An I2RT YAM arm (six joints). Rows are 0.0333 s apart.
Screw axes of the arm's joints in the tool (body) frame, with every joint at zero. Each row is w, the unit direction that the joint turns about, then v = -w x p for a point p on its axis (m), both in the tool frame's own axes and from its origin. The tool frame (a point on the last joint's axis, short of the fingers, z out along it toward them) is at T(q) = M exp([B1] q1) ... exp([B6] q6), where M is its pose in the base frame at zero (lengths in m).
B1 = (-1, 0, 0, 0.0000, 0.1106, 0.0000)
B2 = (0, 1, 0, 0.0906, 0.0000, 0.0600)
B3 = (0, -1, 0, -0.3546, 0.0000, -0.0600)
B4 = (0, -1, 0, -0.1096, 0.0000, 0.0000)
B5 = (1, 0, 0, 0.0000, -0.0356, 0.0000)
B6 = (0, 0, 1, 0.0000, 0.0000, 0.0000)
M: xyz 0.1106 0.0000 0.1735 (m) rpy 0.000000 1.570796 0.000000 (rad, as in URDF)
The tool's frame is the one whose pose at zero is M.
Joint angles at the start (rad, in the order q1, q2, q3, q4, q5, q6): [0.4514, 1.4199, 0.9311, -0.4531, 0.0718, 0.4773]
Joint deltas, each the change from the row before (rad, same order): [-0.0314, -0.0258, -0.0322, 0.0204, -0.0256, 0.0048]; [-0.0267, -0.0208, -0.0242, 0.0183, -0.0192, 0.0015]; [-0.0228, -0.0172, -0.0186, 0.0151, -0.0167, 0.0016]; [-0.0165, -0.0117, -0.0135, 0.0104, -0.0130, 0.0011]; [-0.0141, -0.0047, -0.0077, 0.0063, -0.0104, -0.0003]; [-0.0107, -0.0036, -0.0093, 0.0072, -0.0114, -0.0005]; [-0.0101, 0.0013, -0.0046, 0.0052, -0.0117, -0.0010]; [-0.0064, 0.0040, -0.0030, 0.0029, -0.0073, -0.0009]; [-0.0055, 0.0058, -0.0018, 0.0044, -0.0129, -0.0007]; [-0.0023, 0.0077, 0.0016, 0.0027, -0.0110, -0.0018]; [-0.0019, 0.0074, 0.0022, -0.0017, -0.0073, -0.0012]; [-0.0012, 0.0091, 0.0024, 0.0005, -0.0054, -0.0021]
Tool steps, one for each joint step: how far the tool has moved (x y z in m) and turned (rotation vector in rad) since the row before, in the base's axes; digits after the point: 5 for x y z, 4 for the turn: [-0.00196, -0.00982, -0.00181, 0.0273, -0.0031, -0.0200]; [-0.00128, -0.00798, -0.00088, 0.0208, -0.0073, -0.0163]; [-0.00098, -0.00657, -0.00035, 0.0182, -0.0075, -0.0138]; [-0.00080, -0.00465, -0.00053, 0.0132, -0.0042, -0.0092]; [0.00013, -0.00365, -0.00078, 0.0085, -0.0004, -0.0073]; [-0.00029, -0.00275, -0.00150, 0.0085, 0.0014, -0.0031]; [0.00062, -0.00224, -0.00139, 0.0078, 0.0033, -0.0019]; [0.00064, -0.00134, -0.00173, 0.0036, 0.0054, -0.0011]; [0.00096, -0.00078, -0.00170, 0.0082, 0.0059, 0.0031]; [0.00125, 0.00015, -0.00124, 0.0061, 0.0054, 0.0060]; [0.00096, 0.00003, -0.00130, 0.0027, 0.0080, 0.0036]; [0.00129, 0.00026, -0.00153, 0.0010, 0.0066, 0.0038]
